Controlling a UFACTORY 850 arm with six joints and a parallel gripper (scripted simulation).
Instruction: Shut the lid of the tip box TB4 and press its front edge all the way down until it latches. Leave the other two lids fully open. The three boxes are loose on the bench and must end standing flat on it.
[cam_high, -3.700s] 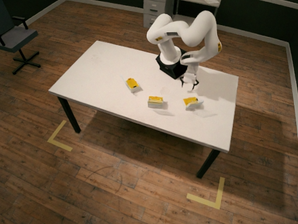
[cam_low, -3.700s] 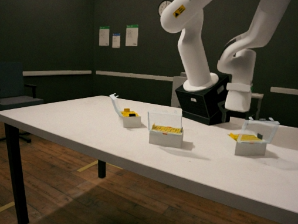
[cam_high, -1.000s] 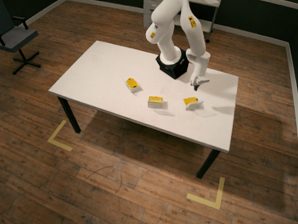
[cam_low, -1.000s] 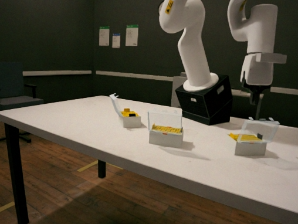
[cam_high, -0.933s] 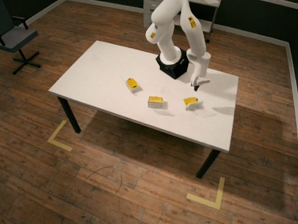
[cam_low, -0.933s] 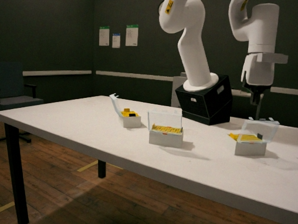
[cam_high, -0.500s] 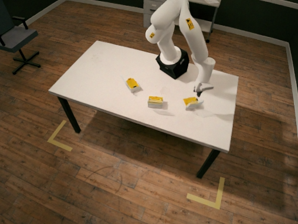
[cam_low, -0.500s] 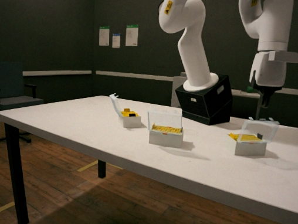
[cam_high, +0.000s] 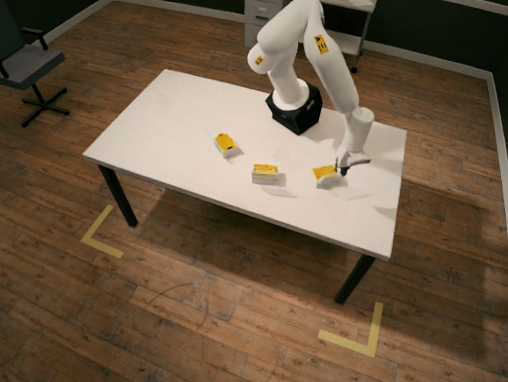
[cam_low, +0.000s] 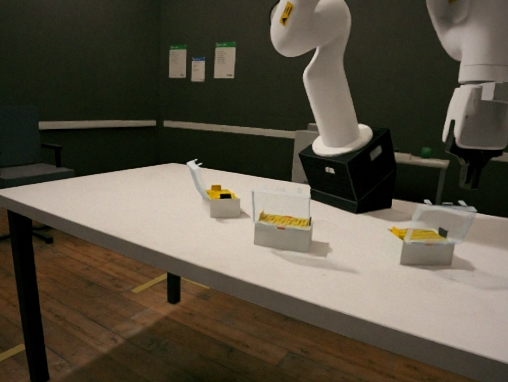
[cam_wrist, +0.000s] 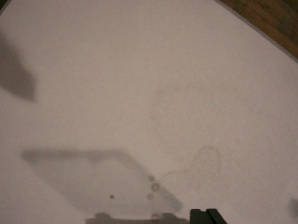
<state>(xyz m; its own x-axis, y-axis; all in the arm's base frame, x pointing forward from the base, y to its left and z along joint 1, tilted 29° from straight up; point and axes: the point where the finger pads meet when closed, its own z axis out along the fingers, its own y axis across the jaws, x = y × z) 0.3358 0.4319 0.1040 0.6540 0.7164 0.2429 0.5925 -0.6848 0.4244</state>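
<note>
The clear lid is 5 cm behind my hand, 4 cm to the right of it and 11 cm below it.
</note>
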